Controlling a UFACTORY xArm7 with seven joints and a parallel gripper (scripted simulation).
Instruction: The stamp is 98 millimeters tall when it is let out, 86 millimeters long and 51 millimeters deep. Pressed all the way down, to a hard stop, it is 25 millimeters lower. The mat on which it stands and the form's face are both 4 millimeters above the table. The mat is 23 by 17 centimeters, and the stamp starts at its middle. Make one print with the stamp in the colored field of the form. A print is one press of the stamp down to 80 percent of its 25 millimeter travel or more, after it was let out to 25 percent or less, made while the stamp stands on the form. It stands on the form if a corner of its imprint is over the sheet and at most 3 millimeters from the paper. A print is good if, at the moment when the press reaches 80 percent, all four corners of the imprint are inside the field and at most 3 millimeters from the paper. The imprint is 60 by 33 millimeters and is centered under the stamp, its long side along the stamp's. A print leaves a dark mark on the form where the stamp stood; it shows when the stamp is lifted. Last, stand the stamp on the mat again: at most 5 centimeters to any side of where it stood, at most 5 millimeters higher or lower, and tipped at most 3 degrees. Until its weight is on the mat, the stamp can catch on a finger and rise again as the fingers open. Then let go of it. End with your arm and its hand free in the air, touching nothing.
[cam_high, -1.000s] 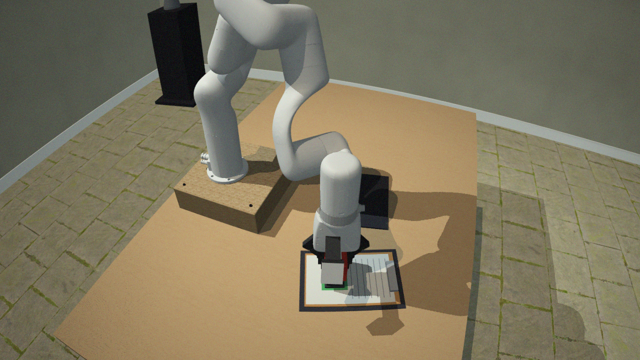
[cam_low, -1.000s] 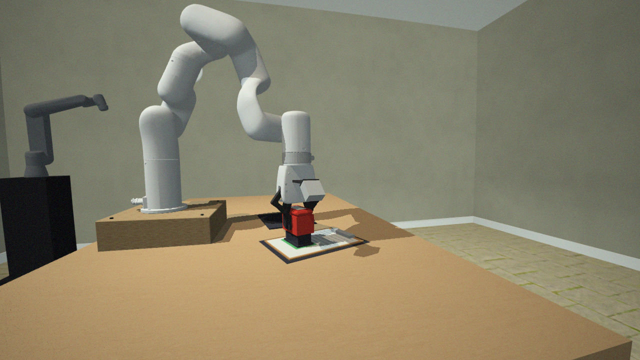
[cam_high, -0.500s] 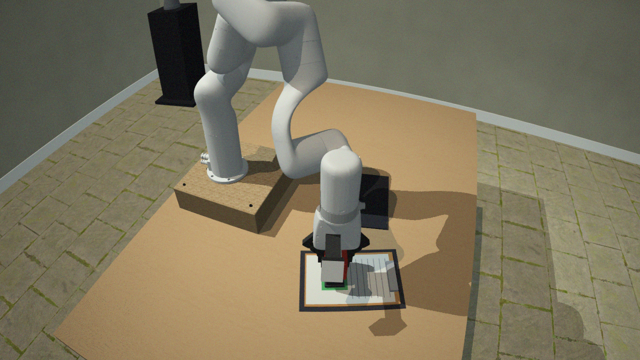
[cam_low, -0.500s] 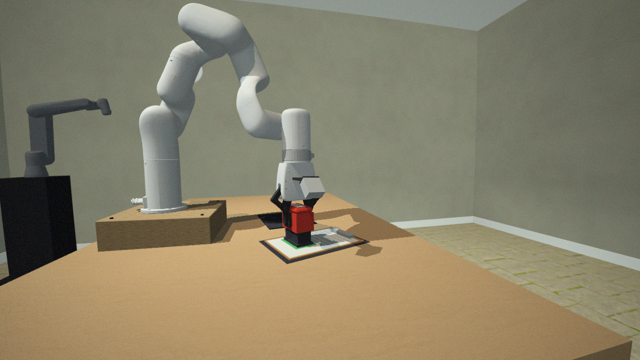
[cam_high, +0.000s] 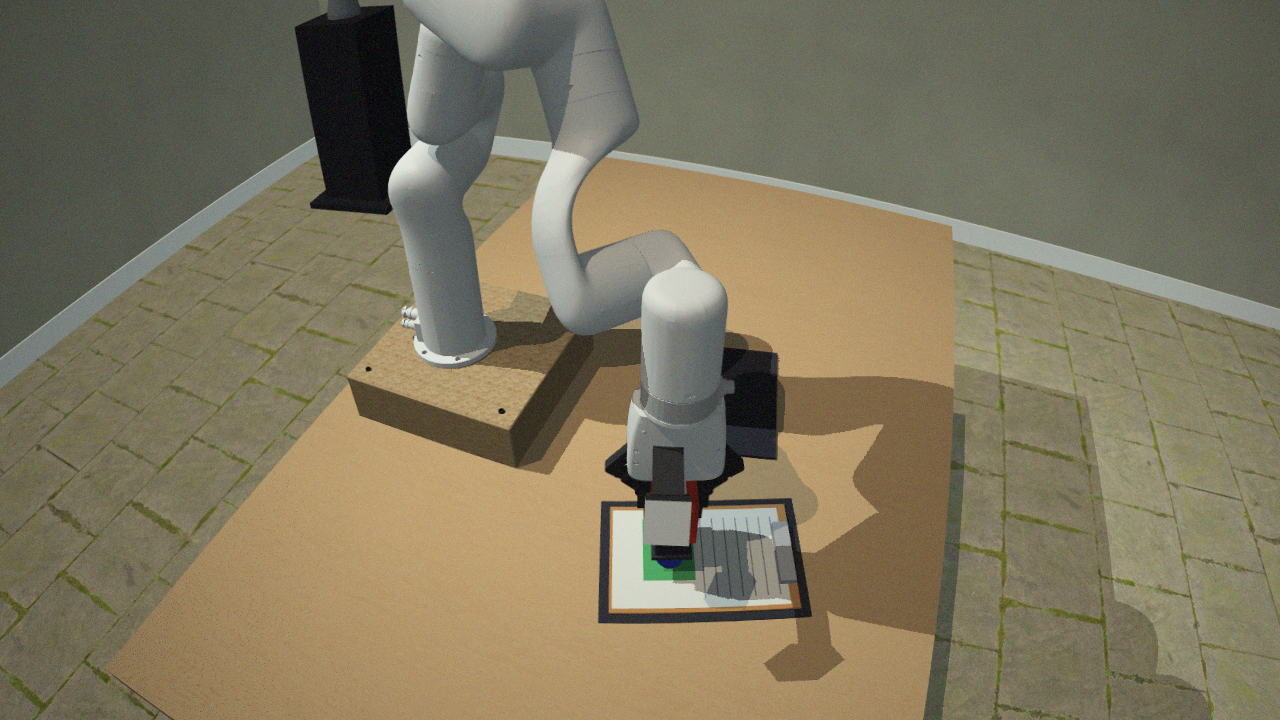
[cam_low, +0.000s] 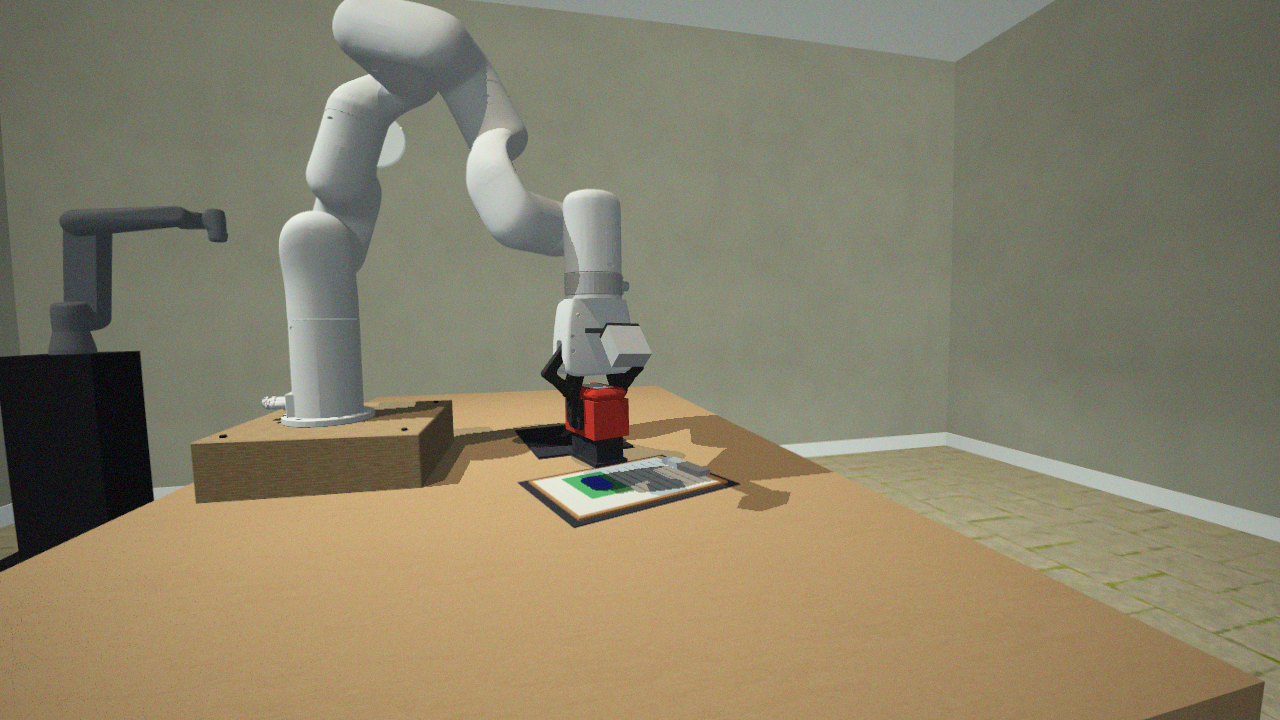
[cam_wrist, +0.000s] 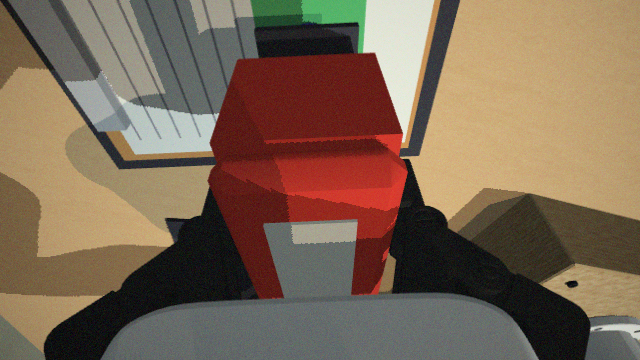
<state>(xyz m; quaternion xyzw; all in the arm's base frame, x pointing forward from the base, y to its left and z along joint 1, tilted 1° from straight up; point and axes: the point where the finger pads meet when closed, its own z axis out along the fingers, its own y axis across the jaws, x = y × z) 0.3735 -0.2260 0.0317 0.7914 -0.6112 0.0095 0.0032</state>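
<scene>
The dark mat is 10 mm ahead of my hand, 290 mm to the left of it and 100 mm below it. The rest, counted from my hand: red stamp: 20 mm below.
</scene>
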